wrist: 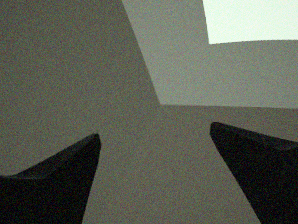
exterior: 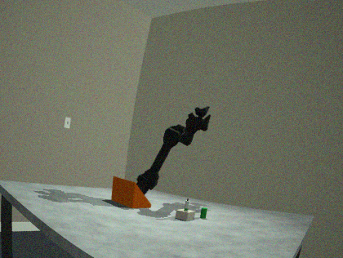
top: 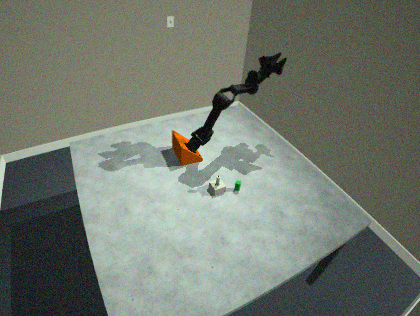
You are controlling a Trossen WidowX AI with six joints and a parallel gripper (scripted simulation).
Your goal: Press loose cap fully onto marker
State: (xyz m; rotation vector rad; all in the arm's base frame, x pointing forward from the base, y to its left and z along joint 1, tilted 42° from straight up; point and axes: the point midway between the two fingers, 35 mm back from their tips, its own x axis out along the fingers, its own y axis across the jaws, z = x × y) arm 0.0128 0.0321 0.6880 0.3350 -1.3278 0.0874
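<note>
My gripper tip is 57 cm above the green cap, 38 cm to the left of it and 27 cm short of it. Round my gripper tip: holder block 57 cm below, 48 cm to the right, 23 cm ahead.
</note>
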